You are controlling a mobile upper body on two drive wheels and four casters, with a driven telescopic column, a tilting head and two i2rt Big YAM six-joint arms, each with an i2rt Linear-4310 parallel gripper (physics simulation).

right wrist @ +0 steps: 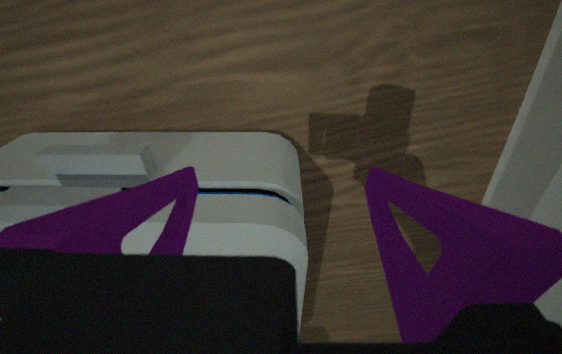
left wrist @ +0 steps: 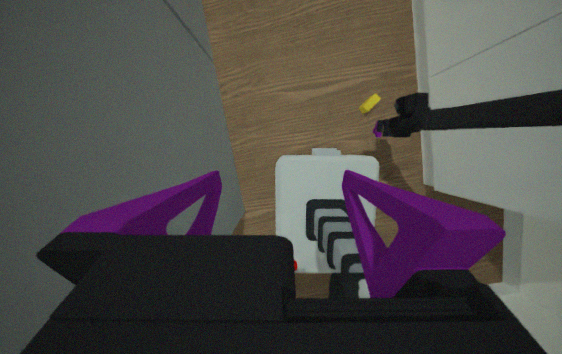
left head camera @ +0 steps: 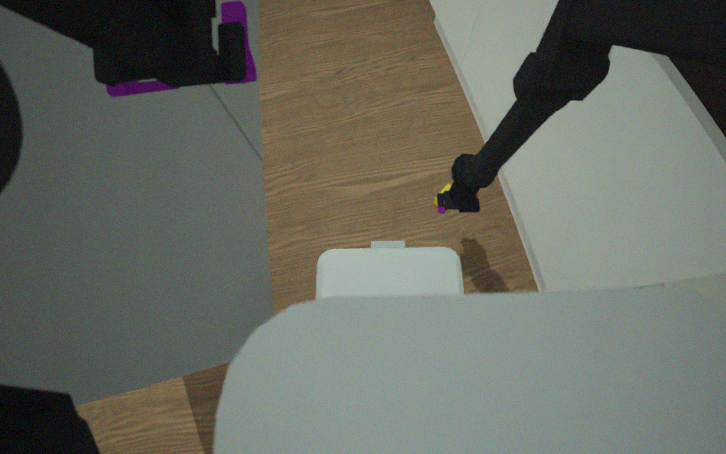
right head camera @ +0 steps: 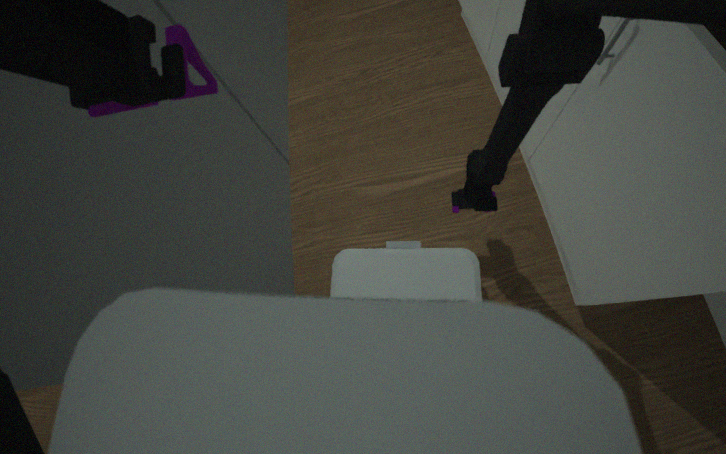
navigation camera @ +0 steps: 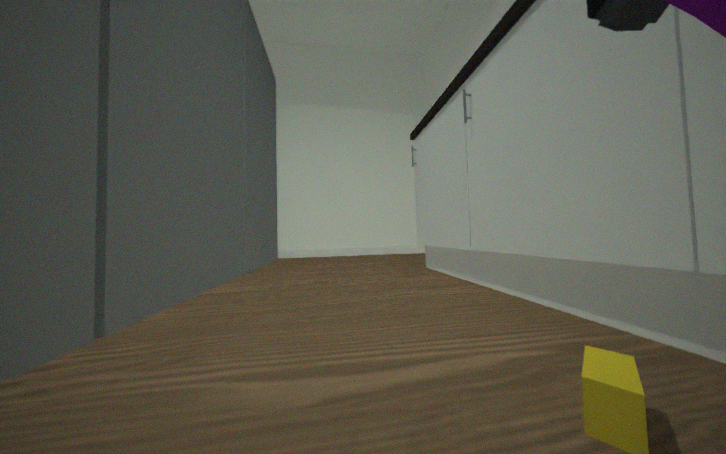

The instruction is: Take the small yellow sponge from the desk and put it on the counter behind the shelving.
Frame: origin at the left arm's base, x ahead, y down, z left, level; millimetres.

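Where they show: left gripper, between the fingertips: (left wrist: 281, 177) (left head camera: 215, 78) (right head camera: 185, 93); right gripper, between the fingertips: (right wrist: 281, 177) (left wrist: 383, 131) (left head camera: 452, 211) (right head camera: 470, 210).
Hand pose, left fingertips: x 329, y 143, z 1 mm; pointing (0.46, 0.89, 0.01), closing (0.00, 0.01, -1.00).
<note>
After its pixels a point has its place.
A small yellow sponge (left head camera: 441, 192) @(z -491, x 625, y 1093 mm) (left wrist: 370, 103) @(z -502, x 615, y 1092 mm) (navigation camera: 613, 398) @(z -476, x 584, y 1104 mm) lies on the wooden floor near the white cabinets. In the left head view my right gripper partly hides it; it does not show in the right head or right wrist view. My right gripper (left head camera: 458, 208) @(z -456, x 435, y 847 mm) (right head camera: 474, 207) @(z -456, x 435, y 847 mm) (left wrist: 383, 131) @(z -456, x 435, y 847 mm) (right wrist: 281, 177) @(z -456, x 435, y 847 mm) is open and empty, low over the floor beside the sponge and in front of the robot's base. My left gripper (left head camera: 182, 85) (right head camera: 152, 101) (left wrist: 281, 177) @(z 1, x 329, y 143 mm) is open and empty, high at the left. I cannot make out the desk or the shelving.
White cabinets (left head camera: 615, 187) @(z -808, x 379, y 546 mm) (left wrist: 490, 125) (navigation camera: 567, 160) @(z -719, x 904, y 757 mm) with a dark top edge (navigation camera: 481, 53) @(z -653, x 1157, y 279 mm) run along the right. Grey panels (left head camera: 133, 214) @(z 304, x 266, y 383 mm) (left wrist: 100, 100) @(z 333, x 440, y 352 mm) (navigation camera: 171, 160) stand on the left. The robot's white base (left head camera: 389, 273) @(z -225, x 225, y 894 mm) (left wrist: 295, 180) @(z -64, x 201, y 894 mm) (right wrist: 240, 150) @(z -395, x 323, y 1063 mm) is between them, close to my right gripper.
</note>
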